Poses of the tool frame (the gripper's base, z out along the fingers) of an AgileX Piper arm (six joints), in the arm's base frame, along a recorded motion.
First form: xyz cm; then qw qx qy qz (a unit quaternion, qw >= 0).
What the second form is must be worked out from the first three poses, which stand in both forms.
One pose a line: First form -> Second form
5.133, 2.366, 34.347, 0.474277, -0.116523, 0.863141, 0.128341 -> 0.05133, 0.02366, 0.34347, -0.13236, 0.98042, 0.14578, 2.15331
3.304, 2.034, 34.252, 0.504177, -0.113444, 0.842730, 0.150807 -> 0.03304, 0.02034, 0.34252, -0.13136, 0.97583, 0.17463, 2.08474
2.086, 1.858, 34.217, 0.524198, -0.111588, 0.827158, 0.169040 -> 0.02086, 0.01858, 0.34217, -0.13103, 0.97130, 0.19850, 2.03805
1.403, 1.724, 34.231, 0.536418, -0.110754, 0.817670, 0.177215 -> 0.01403, 0.01724, 0.34231, -0.13123, 0.96886, 0.20998, 2.00922
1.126, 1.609, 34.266, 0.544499, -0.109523, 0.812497, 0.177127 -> 0.01126, 0.01609, 0.34266, -0.13058, 0.96869, 0.21118, 1.99001
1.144, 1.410, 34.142, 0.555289, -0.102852, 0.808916, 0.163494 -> 0.01144, 0.01410, 0.34142, -0.12367, 0.97266, 0.19659, 1.96417
